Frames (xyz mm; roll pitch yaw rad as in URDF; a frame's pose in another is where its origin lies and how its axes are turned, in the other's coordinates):
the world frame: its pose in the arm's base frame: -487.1 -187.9 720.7 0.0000 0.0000 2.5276
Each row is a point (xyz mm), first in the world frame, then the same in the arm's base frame.
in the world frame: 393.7 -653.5 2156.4
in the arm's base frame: -432.4 573.1 2877.1
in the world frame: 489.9 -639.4 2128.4
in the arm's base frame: -519.1 617.0 2849.1
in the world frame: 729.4 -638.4 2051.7
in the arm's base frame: -715.5 754.1 2772.4
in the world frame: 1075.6 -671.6 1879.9
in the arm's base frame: -979.3 980.7 2600.6
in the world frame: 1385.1 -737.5 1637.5
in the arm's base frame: -1194.3 1212.9 2358.2
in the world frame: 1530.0 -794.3 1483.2
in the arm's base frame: -1280.0 1342.8 2203.9
